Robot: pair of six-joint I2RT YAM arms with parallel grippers.
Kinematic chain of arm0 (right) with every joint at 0, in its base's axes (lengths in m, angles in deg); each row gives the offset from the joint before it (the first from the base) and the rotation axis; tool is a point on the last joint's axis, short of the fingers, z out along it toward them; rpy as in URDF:
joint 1: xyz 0 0 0.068 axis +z
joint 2: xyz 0.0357 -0.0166 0.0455 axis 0.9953 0.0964 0
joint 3: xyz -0.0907 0.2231 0.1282 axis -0.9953 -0.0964 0
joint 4: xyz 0.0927 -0.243 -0.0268 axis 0.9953 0.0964 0
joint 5: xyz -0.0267 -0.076 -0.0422 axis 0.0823 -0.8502 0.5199
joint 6: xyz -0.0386 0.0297 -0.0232 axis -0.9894 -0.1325 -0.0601
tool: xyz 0 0 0 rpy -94.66 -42.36 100.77
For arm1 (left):
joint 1: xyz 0 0 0.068 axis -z
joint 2: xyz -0.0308 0.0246 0.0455 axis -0.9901 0.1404 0
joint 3: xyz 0.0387 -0.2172 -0.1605 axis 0.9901 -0.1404 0
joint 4: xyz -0.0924 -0.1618 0.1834 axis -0.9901 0.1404 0
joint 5: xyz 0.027 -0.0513 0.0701 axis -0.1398 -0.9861 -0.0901
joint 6: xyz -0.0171 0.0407 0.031 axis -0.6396 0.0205 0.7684
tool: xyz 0 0 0 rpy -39.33 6.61 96.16
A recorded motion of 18 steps. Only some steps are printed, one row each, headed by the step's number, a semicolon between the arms.
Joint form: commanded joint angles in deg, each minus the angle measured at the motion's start. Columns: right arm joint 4, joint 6, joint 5, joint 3, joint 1, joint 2; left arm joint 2, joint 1, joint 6, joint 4, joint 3, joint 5.
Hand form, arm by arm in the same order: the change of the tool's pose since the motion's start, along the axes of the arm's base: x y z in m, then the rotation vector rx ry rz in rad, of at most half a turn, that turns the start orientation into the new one. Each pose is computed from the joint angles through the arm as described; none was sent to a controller.
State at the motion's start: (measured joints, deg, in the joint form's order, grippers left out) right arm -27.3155 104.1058 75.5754 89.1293 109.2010 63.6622; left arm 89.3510 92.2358 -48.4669 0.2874 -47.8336 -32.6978
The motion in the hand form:
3: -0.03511 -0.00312 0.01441 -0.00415 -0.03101 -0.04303; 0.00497 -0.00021 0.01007 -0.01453 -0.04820 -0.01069
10: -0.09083 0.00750 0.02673 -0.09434 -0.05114 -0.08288; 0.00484 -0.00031 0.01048 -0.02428 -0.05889 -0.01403
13: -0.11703 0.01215 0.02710 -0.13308 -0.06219 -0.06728; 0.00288 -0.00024 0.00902 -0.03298 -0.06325 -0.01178
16: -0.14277 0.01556 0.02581 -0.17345 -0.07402 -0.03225; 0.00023 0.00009 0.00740 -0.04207 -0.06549 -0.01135
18: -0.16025 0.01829 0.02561 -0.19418 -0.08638 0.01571; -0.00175 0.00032 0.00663 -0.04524 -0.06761 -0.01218
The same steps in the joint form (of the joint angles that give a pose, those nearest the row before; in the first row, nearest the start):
3: 1.17 -0.57 -5.00 -3.40 2.47 -6.19; 0.27 -0.38 0.40 -1.74 1.44 -0.97
10: 5.55 -5.02 -15.50 -6.68 10.26 -13.66; 0.01 -0.43 0.21 -2.38 1.22 -1.44
13: 6.57 -7.10 -19.00 -9.29 14.46 -17.28; -0.63 -0.38 -0.25 -2.68 0.57 -1.59
16: 7.56 -9.31 -21.59 -11.97 18.86 -20.86; -1.44 -0.39 -0.64 -2.75 -0.14 -1.90
18: 8.17 -10.72 -22.19 -13.45 22.11 -23.08; -2.07 -0.38 -0.73 -2.69 -0.56 -2.03

